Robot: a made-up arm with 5 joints.
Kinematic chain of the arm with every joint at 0, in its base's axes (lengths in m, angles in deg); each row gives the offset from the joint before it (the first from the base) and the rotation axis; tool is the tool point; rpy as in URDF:
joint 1: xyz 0.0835 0 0.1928 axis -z
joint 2: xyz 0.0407 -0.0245 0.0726 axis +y
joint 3: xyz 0.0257 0 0.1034 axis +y
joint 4: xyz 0.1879 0 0.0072 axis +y
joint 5: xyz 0.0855 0.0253 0 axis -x
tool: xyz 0 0 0 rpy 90 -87.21 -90
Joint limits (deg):
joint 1: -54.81..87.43
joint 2: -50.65..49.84
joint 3: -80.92..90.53
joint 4: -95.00..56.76
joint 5: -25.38..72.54
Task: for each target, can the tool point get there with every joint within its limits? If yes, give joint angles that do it. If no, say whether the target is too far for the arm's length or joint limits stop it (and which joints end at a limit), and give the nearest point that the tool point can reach.
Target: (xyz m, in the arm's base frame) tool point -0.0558 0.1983 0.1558
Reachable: no: joint limits stop it (at a limit: joint 2, joint 3) | nearest point 0.0326 0.0725 0.1759 | short by 0.155 m
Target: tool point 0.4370 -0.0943 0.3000
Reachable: yes | joints 15.06 33.22 -6.68 -54.21 2.64
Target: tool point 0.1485 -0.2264 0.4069
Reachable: yes | joints 74.18 -32.34 44.72 -71.87 42.91
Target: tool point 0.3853 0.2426 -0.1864
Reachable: no: too far | nearest point 0.2855 0.1624 0.0681 | short by 0.285 m
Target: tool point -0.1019 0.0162 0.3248
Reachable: no: joint limits stop it (at a limit: joint 2, joint 3, joint 4) | nearest point -0.1275 0.0184 0.4245 | short by 0.103 m
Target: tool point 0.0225 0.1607 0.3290
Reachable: no: joint limits stop it (at a limit: joint 2, joint 3, joint 4) | nearest point 0.0083 0.1980 0.4245 | short by 0.104 m
